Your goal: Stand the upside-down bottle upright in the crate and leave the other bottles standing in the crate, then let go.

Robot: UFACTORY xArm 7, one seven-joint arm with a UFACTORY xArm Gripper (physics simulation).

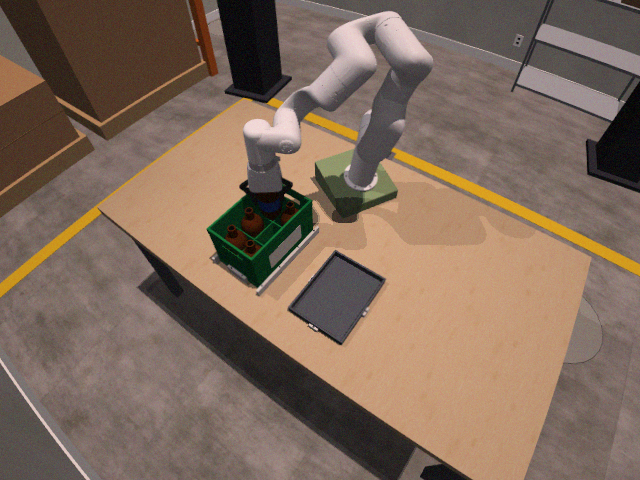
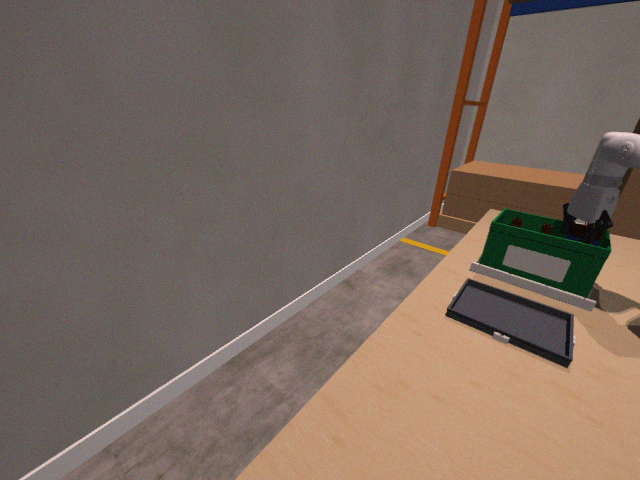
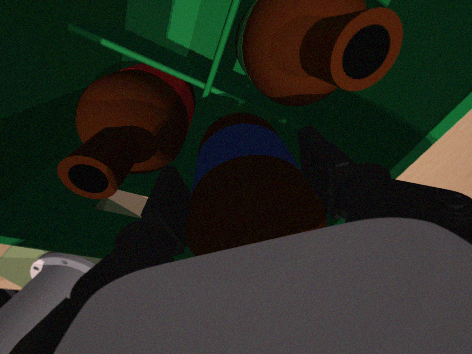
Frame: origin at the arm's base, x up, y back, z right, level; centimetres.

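Where they show: gripper, fingertip midpoint: [image 1: 268,202] [image 2: 574,239] [image 3: 240,167]; arm's base, link origin: [image 1: 360,177] [image 3: 76,279].
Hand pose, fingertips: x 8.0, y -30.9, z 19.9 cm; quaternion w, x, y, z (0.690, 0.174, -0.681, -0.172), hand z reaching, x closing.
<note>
Things, the pixels of their top centre, and the offset from my fingertips. Level surfaces: height alone.
- upside-down brown bottle with a blue band, top centre: [image 3: 256,236] [image 1: 267,190] [image 2: 586,228] dy +1.9, dx +3.6, dz +1.0 cm
- green crate, top centre: [image 1: 260,214] [image 2: 549,225] dy -7.4, dx +3.1, dz -1.8 cm
- red-labelled bottle, top centre: [image 3: 88,179] [image 1: 290,204] dy +0.7, dx +1.9, dz -7.6 cm
- shallow dark tray, top centre: [image 1: 338,292] [image 2: 510,311] dy -14.1, dx -11.8, dz -31.0 cm
- wooden table, surface height: dx -14.4 cm
The upside-down brown bottle with a blue band [image 1: 270,206] [image 3: 255,200] is base up at one end of the green crate [image 1: 263,269] [image 2: 496,253]. My gripper [image 1: 267,195] [image 2: 586,227] [image 3: 240,167] is shut on it, a finger on each side near its base. Its neck is hidden below. The bottle is still partly inside the crate walls; its height above the crate floor cannot be seen. Several other brown bottles stand neck up in the crate. A red-labelled bottle [image 1: 289,210] [image 3: 127,107] and another bottle [image 1: 252,223] [image 3: 300,45] are beside the held one.
White rails [image 1: 286,262] [image 2: 532,285] run along the crate's foot. A shallow dark tray [image 1: 373,296] [image 2: 535,347] lies beside the crate on the wooden table [image 1: 465,320] [image 2: 413,413]. The arm's green base block [image 1: 330,180] is behind them. Crate dividers [image 3: 150,62] stand close to the bottles.
</note>
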